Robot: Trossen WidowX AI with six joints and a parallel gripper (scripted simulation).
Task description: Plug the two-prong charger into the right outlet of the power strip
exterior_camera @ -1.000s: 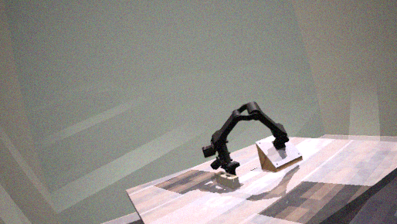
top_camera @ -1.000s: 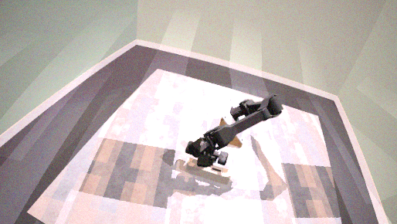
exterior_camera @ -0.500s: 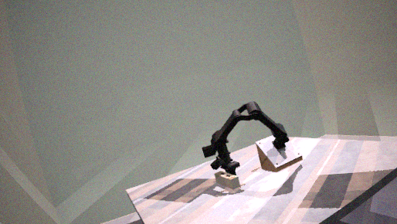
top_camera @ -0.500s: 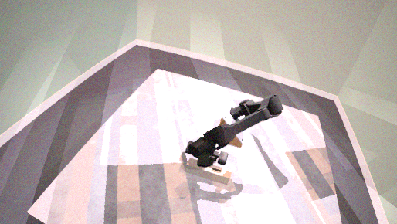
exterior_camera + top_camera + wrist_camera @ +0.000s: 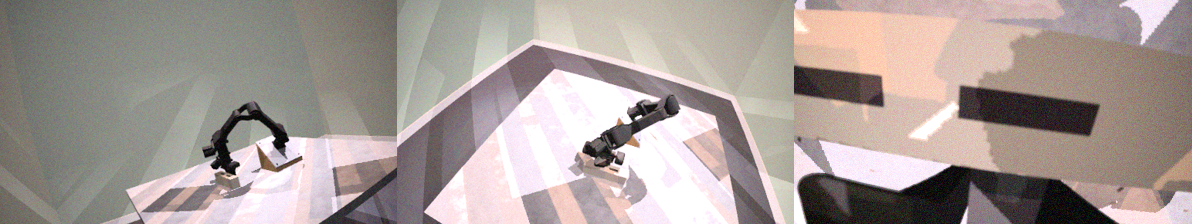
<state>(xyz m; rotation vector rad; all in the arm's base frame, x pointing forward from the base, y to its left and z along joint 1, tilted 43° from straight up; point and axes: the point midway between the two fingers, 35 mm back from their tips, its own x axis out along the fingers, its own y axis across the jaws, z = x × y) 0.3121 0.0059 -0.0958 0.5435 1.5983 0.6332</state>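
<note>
My gripper tip is now 20 mm short of the charger and 10 mm below it.
</note>
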